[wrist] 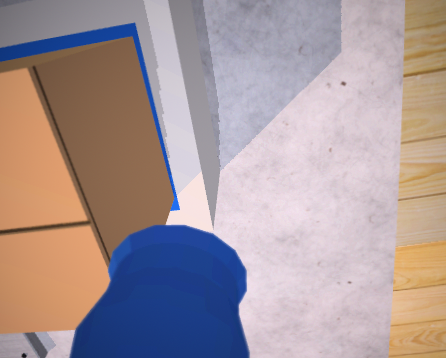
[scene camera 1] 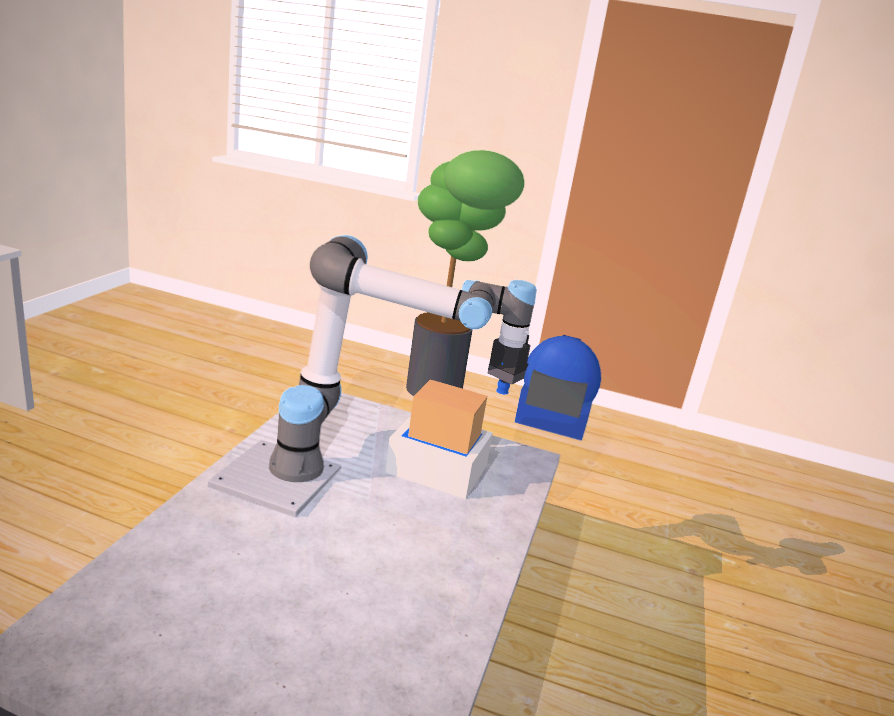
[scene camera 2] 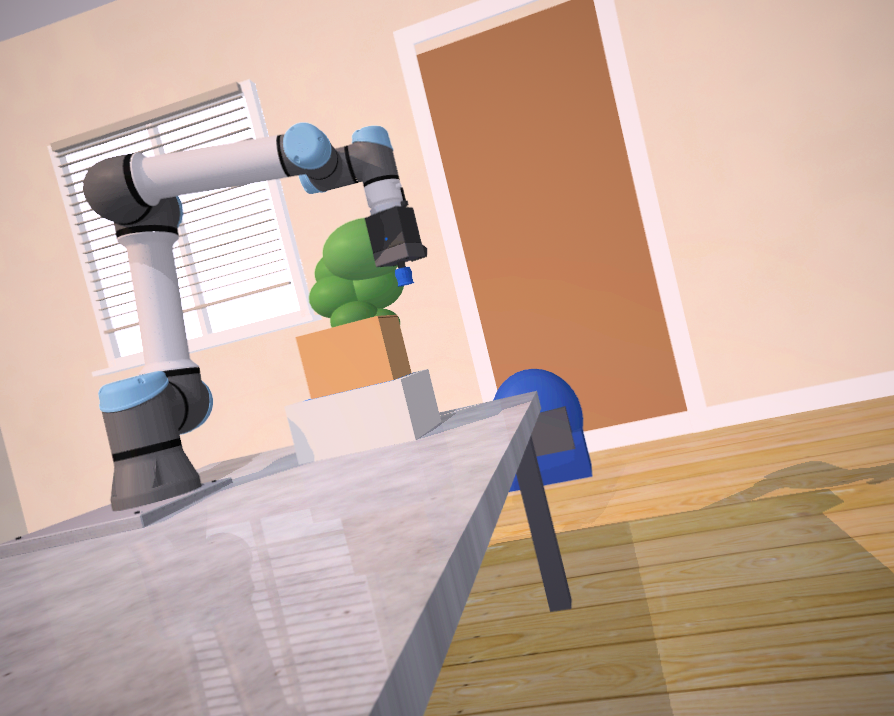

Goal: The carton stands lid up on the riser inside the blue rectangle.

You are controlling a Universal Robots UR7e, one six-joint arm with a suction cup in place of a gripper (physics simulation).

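Places are measured from the arm's base along level axes (x down, y back, z left), in centimetres.
Where they show: hand at its tool point: [wrist: 177,282] [scene camera 1: 502,391] [scene camera 2: 406,284]; arm's base at its link origin: [scene camera 1: 296,467] [scene camera 2: 158,497].
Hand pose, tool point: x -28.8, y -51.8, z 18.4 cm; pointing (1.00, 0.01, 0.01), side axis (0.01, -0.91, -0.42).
Note:
Each offset is from my tool point to the top centre of the thing. Level surfaces: height alone.
The orange-brown carton {dy +14.1, dx +5.2, dz +0.6 cm} [scene camera 1: 446,419] [scene camera 2: 344,359] [wrist: 102,130] rests on the pale riser {dy +14.8, dx +18.2, dz +0.6 cm} [scene camera 1: 429,466] [scene camera 2: 354,428] [wrist: 194,100]. In the wrist view a thin dark line crosses its top face and another runs along its top edge. The blue rectangle [scene camera 1: 405,434] [wrist: 75,40] shows as a thin line around the carton's base, close to its sides; the carton hides the rest. My suction gripper [scene camera 1: 502,387] [scene camera 2: 403,276] [wrist: 177,250] points down with its blue cup bare. It hangs in the air beside the carton, higher than its top and apart from it, toward the door side.
The riser stands on the grey table {dx +30.2 cm} [scene camera 1: 298,596] [scene camera 2: 186,596] [wrist: 310,225], near its far edge. The arm's base plate [scene camera 1: 253,484] [scene camera 2: 82,525] is to the left. Beyond the table are a potted plant [scene camera 1: 438,358] [scene camera 2: 350,253] and a blue rounded object [scene camera 1: 563,361] [scene camera 2: 537,391].

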